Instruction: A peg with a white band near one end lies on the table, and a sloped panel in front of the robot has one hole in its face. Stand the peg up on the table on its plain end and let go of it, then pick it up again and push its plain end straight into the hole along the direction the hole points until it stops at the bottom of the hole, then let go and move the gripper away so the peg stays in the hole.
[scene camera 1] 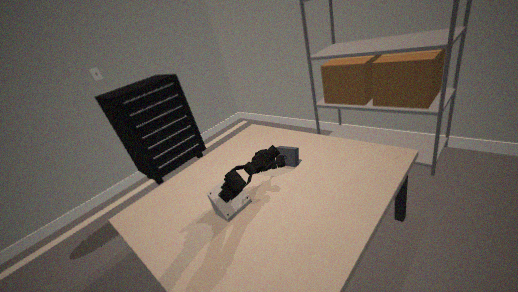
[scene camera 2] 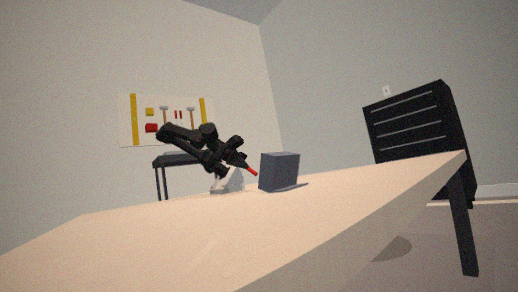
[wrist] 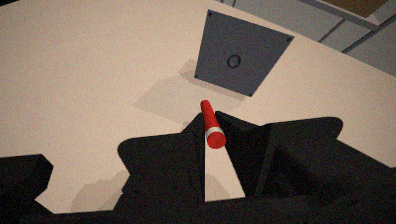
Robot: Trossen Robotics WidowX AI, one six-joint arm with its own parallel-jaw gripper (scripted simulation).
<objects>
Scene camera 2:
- my gripper: 248, 168
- grey sloped panel: 278, 170
</objects>
